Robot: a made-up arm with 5 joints.
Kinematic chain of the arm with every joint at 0, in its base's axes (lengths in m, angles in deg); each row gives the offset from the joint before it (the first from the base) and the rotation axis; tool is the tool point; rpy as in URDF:
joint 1: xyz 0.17 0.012 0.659 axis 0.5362 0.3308 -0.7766
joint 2: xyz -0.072 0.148 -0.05 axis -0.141 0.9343 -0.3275
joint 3: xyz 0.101 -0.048 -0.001 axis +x
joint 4: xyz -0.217 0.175 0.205 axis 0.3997 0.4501 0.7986
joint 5: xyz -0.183 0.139 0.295 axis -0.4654 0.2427 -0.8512
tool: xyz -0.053 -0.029 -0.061 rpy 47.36 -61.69 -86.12
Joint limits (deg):
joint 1: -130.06..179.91
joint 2: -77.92..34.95
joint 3: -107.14..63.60
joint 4: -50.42..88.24
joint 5: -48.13..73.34
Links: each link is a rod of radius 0.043 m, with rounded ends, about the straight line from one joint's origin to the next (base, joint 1, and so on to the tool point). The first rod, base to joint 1, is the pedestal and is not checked.
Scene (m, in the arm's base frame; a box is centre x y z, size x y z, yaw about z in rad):
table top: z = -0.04
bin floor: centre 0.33 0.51 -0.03 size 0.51 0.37 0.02 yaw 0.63
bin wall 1: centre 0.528 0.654 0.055 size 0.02 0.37 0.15 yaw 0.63
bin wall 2: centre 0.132 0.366 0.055 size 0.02 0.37 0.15 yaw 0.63
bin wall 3: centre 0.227 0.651 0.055 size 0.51 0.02 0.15 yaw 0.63
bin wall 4: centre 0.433 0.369 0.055 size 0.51 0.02 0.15 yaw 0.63
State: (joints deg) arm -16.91 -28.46 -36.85 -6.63 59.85
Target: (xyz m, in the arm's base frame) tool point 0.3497 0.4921 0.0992
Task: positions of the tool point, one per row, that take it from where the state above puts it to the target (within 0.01 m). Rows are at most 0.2 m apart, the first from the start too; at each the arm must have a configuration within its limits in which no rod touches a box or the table.
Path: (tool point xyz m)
1: -0.3951 0.5462 0.4720
2: -0.2787 0.6544 0.5184
3: -0.1332 0.7360 0.5785
4: 0.0327 0.7787 0.6473
5: 0.2059 0.7751 0.7174
6: 0.2202 0.7817 0.5814
7: 0.2374 0.7563 0.4403
8: 0.2623 0.6974 0.3051
9: 0.2990 0.6073 0.1878
10: 0.3497 0.4921 0.0992

